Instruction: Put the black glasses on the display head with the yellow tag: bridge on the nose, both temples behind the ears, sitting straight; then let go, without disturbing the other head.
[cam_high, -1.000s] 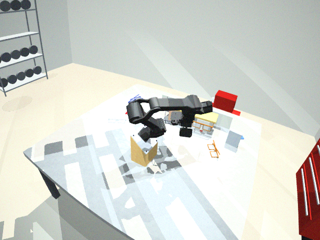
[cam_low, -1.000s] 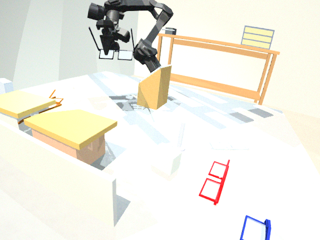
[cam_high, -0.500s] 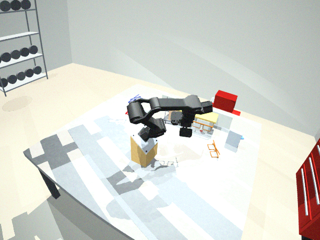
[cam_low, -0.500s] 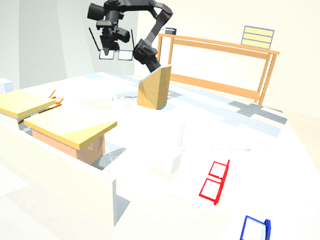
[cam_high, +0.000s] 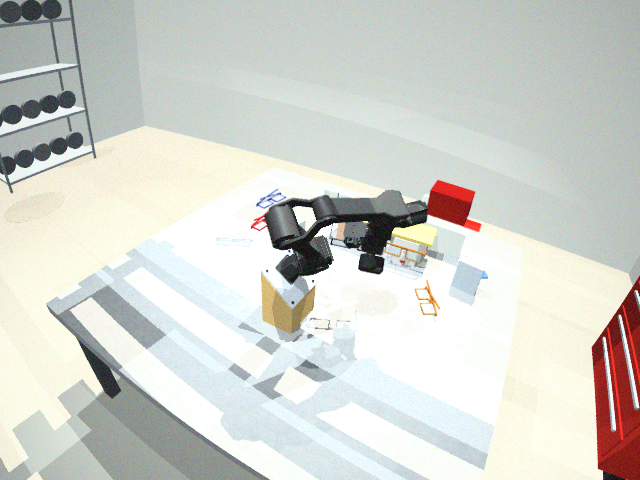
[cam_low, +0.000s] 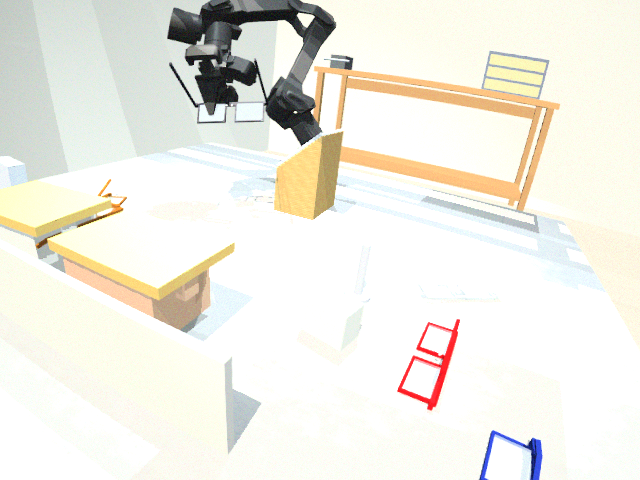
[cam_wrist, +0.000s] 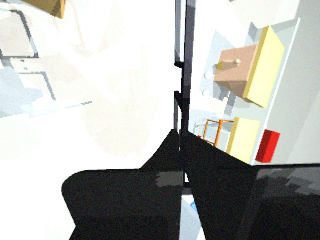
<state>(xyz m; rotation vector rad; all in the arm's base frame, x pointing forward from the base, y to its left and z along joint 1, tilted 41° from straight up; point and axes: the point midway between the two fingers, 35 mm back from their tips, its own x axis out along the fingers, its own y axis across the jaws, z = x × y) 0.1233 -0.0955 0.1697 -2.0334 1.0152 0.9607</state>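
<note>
Right now the tan display head is 330 mm ahead of my gripper tip, 150 mm to the left of it and 150 mm below it. Also, from my gripper tip: small post: 370 mm to the left, 180 mm below, 170 mm ahead; then grey box: 310 mm to the right, 240 mm ahead, 150 mm below; then low white wall: 440 mm ahead, 150 mm below, 40 mm to the left.
</note>
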